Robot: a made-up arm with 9 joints. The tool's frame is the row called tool.
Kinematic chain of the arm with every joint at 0, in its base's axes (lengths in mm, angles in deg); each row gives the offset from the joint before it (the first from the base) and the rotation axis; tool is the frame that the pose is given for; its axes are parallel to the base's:
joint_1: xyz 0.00 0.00 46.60 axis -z
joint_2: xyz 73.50 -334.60 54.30 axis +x
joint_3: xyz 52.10 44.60 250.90 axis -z
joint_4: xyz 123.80 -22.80 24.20 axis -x
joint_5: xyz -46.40 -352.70 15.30 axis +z
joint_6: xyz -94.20 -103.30 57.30 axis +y
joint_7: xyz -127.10 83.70 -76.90 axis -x
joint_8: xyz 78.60 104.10 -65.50 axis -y
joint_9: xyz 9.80 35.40 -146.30 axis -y
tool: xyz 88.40 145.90 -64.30
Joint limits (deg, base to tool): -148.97..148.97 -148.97..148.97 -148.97..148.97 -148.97..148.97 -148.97..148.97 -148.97..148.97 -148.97..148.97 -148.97..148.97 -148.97..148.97
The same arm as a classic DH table. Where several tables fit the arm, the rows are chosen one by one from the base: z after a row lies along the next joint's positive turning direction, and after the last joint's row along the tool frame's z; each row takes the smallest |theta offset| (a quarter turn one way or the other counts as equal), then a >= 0, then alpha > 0; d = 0 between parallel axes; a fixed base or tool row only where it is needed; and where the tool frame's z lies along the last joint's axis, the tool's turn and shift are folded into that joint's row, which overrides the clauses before.
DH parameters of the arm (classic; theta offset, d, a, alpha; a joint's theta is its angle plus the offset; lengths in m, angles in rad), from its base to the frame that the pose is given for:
base (fixed): 0 0 0 3.1416
joint_1: 1.5708 -0.1009 0.3346 1.5708
joint_2: 0 0.1256 -0.0446 -1.5708
joint_3: 0 -0.2751 0.0228 -1.5708
joint_4: 0 -0.0774 0.3527 -1.5708
joint_5: -1.5708 0.0726 0.0942 1.5708
joint_6: -1.5708 -0.0196 0.0769 -1.5708
joint_7: 0 0.0485 0.0655 -1.5708
joint_8: 0.0669 0 0.1466 0
joint_9: 1.5039 -0.2854 0.0884 -1.5708
tool (fixed): 0 -0.0643 0 0
Joint limits (rad, base to tool): -2.6..2.6 -2.6..2.6 -2.6..2.6 -2.6..2.6 -2.6..2.6 -2.6..2.6 -2.6..2.6 -2.6..2.6 -2.6..2.6

